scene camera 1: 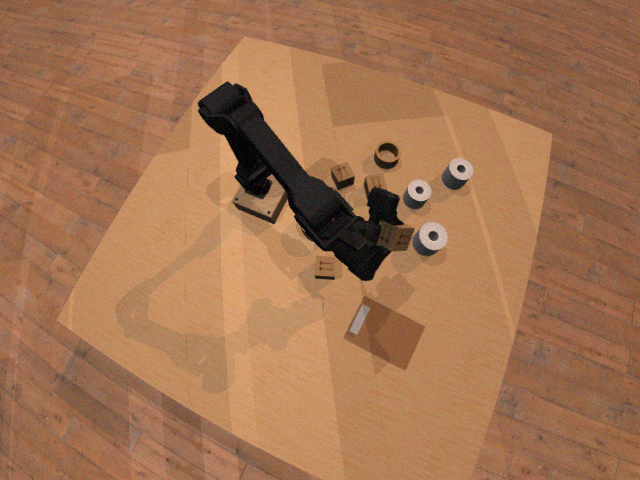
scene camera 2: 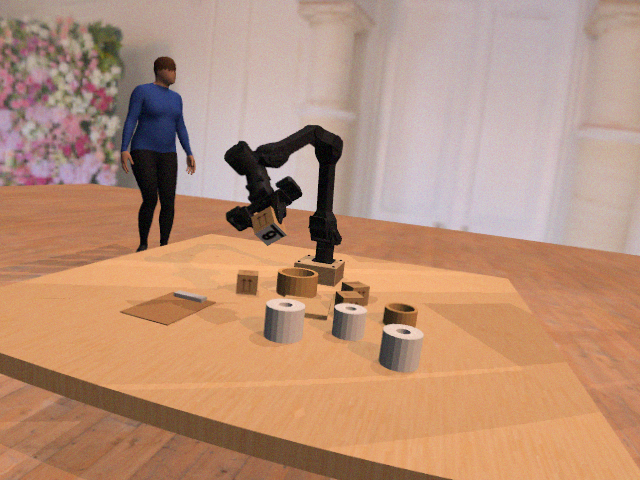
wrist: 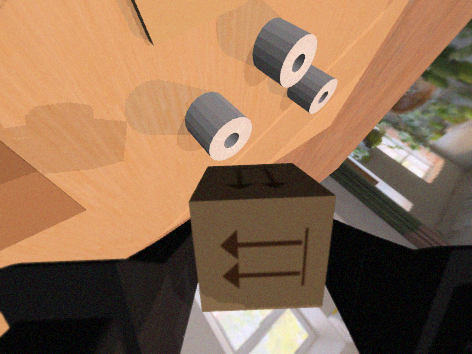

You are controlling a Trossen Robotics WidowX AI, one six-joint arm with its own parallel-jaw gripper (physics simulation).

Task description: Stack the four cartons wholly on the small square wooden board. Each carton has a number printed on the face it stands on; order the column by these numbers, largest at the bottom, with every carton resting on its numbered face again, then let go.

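Places are measured from the arm's base along level axes (x right, y back, z down), in metres.
Pixels of known places: gripper, fingertip midpoint: point(scene camera 1: 398, 234) point(scene camera 2: 269, 229) point(wrist: 253, 216); arm's base, origin of the base link: point(scene camera 1: 258, 186) point(scene camera 2: 323, 260).
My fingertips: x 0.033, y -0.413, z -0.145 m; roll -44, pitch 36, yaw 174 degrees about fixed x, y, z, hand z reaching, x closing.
Note:
Ahead of a thing's pixels: the offset from my fingertips to its top centre.
My gripper point(scene camera 1: 383, 235) point(scene camera 2: 266, 219) point(wrist: 253, 216) is shut on a carton {dz -0.052, dx +0.005, dy +0.008 m} point(scene camera 1: 397, 237) point(scene camera 2: 263, 218) point(wrist: 261, 225), held tilted high above the table. Its numbered white face shows in scene camera 2, a 6 or 9 with a bar; I cannot tell which. One carton {dz +0.148, dx +0.104, dy +0.135 m} point(scene camera 1: 325, 266) point(scene camera 2: 247, 282) stands on the table near the large ring. Two more cartons, one {dz +0.148, dx -0.180, dy +0.204 m} point(scene camera 1: 342, 175) point(scene camera 2: 361, 290) nearer the base and one {dz +0.148, dx -0.185, dy +0.099 m} point(scene camera 1: 374, 182) point(scene camera 2: 348, 297) nearer the rolls, stand close together. Their numbers are hidden. The wooden board {dz +0.190, dx -0.079, dy +0.085 m} point(scene camera 2: 317, 310) point(wrist: 172, 20) is largely hidden by the arm in scene camera 1; no carton shows on its visible part.
Three grey-white rolls {dz +0.133, dx -0.090, dy -0.104 m} point(scene camera 1: 424, 245) point(scene camera 2: 283, 325) point(wrist: 207, 120) stand beyond the board. A small ring {dz +0.160, dx -0.313, dy +0.104 m} point(scene camera 1: 387, 162) point(scene camera 2: 400, 316) stands near the cartons, and a large ring {dz +0.142, dx -0.015, dy +0.207 m} point(scene camera 2: 297, 285) near the base point(scene camera 1: 258, 205) point(scene camera 2: 320, 271). A brown clipboard {dz +0.190, dx +0.197, dy -0.084 m} point(scene camera 1: 395, 335) point(scene camera 2: 162, 310) point(wrist: 25, 205) lies flat.

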